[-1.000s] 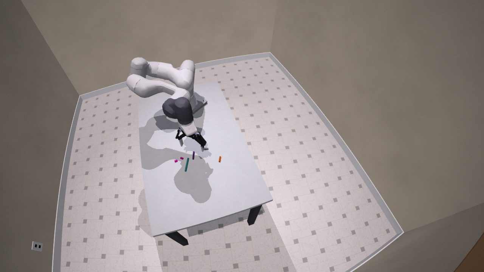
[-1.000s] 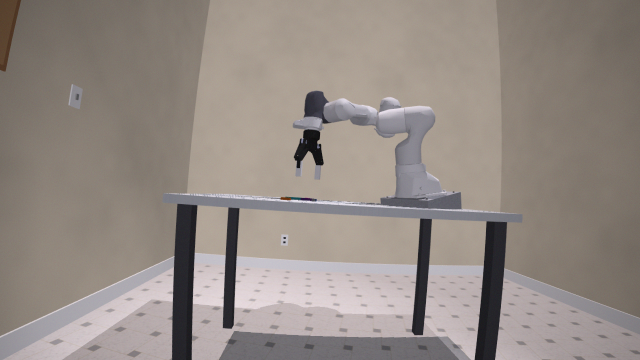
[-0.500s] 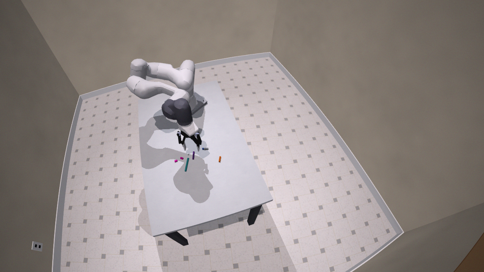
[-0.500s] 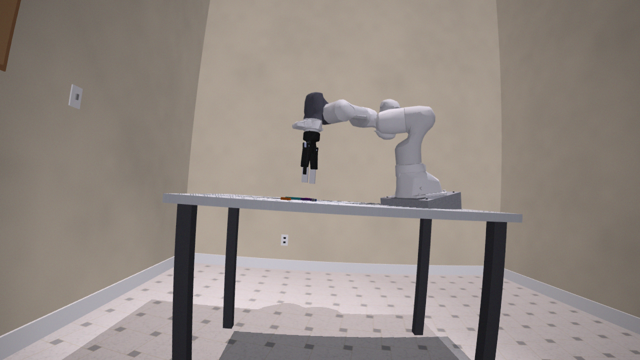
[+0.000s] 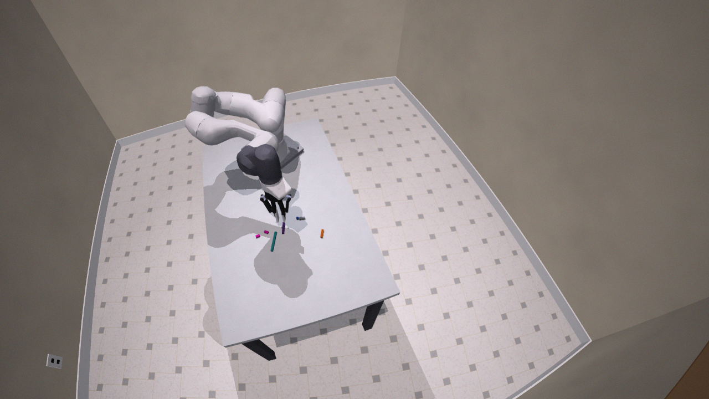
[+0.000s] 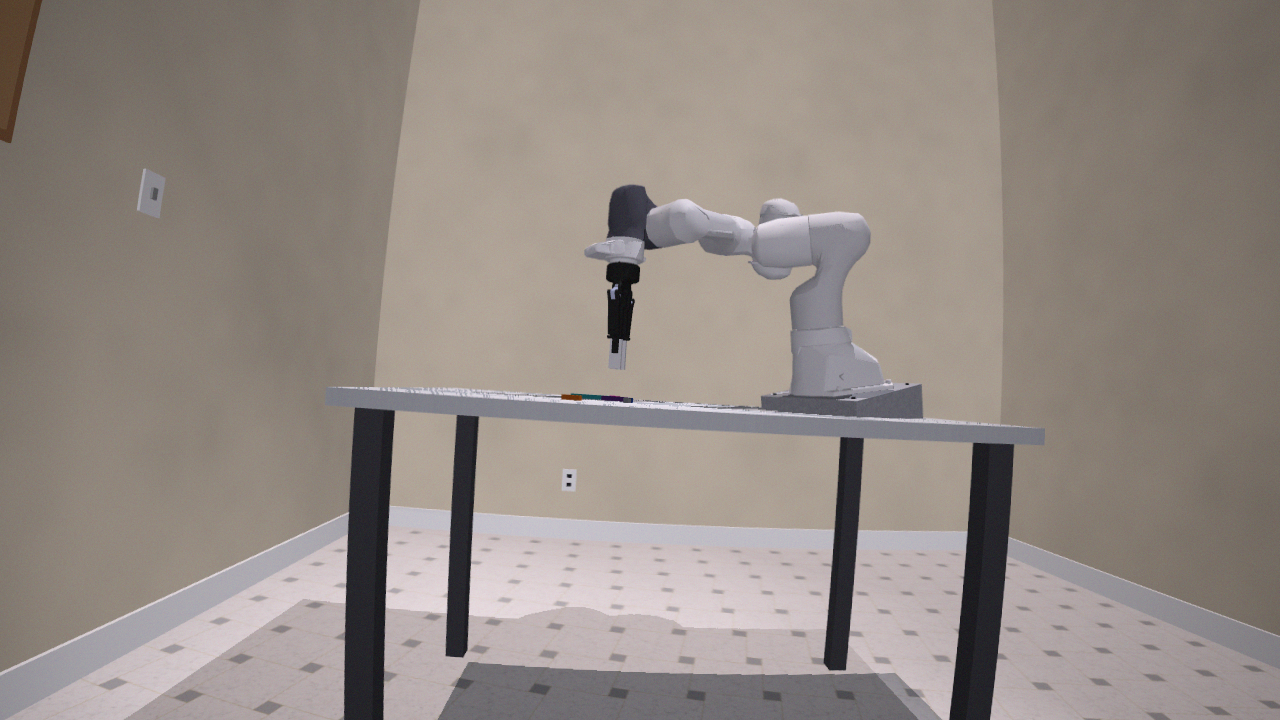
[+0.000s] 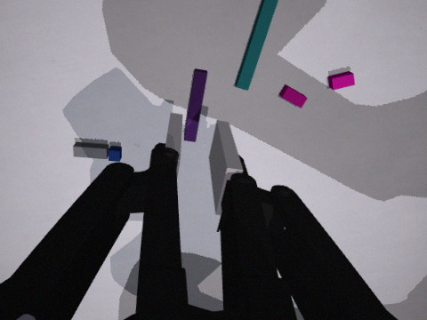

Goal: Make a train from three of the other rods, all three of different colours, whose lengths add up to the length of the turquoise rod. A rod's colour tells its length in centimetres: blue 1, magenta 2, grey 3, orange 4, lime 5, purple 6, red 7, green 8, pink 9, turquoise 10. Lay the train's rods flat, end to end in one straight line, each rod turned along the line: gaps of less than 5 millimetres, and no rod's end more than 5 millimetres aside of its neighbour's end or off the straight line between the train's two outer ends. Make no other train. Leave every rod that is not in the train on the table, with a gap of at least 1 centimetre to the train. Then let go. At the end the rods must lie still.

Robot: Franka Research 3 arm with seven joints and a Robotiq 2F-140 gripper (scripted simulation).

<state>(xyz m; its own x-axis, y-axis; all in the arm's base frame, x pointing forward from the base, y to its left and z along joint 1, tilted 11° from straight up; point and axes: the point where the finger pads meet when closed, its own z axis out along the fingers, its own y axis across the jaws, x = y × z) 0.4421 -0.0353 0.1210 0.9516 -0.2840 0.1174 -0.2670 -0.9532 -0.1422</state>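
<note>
Now: the purple rod 100 mm below my hand. The rest, counted from my hand: turquoise rod 100 mm below, 60 mm to the right, 60 mm ahead; then grey rod 100 mm to the left, 100 mm below, 30 mm behind; then blue rod 100 mm below, 70 mm to the left, 40 mm behind.
</note>
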